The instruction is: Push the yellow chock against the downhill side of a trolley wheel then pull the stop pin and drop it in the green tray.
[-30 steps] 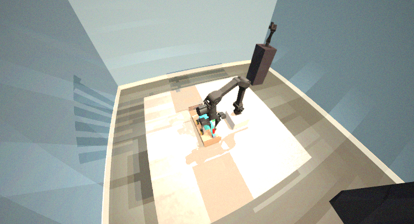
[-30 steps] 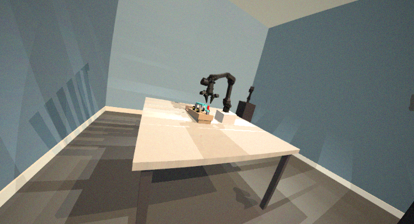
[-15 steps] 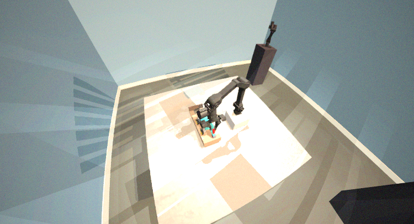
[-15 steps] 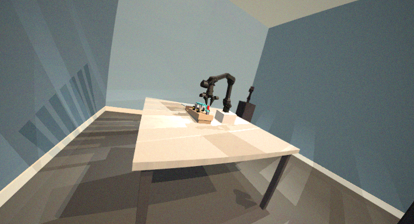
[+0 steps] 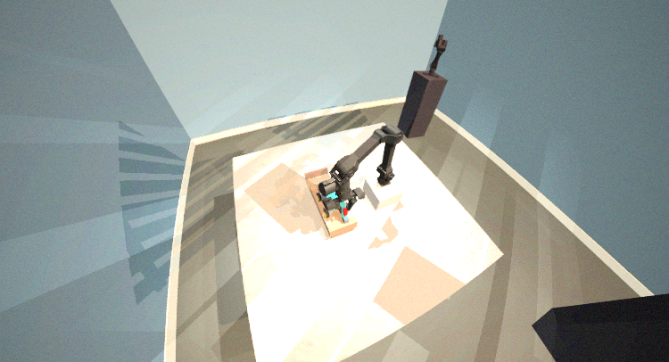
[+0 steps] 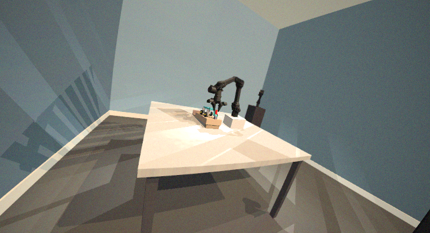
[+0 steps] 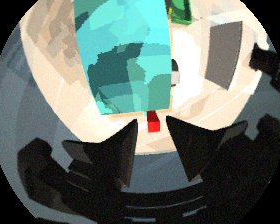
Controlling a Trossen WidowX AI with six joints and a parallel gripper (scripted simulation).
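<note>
Right now the red-headed stop pin is 20 mm below my gripper tip and 10 mm to the left of it. Also, from my gripper tip: cyan trolley 100 mm to the right, 40 mm below, 30 mm ahead; then yellow chock 210 mm to the right, 70 mm below, 20 mm behind; then green tray 230 mm to the right, 160 mm below, 80 mm behind.
</note>
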